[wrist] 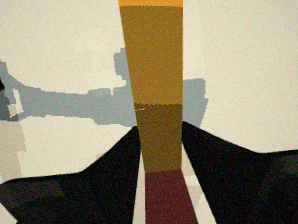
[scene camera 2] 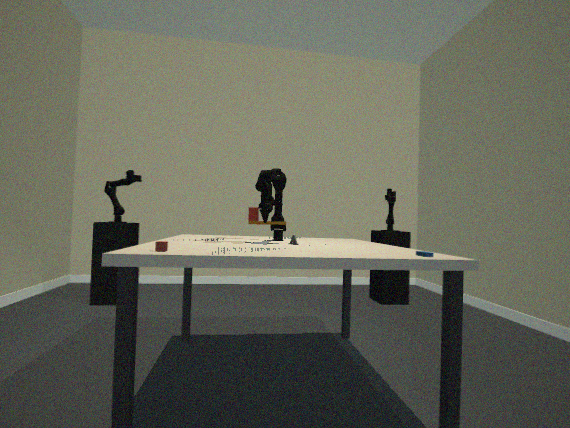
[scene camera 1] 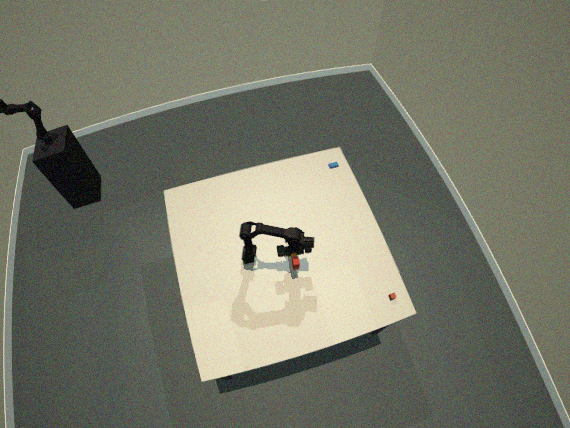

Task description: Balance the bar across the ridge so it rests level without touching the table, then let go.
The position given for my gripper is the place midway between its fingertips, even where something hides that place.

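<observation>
My gripper (wrist: 159, 128) is holding an orange bar (wrist: 153, 43).
</observation>
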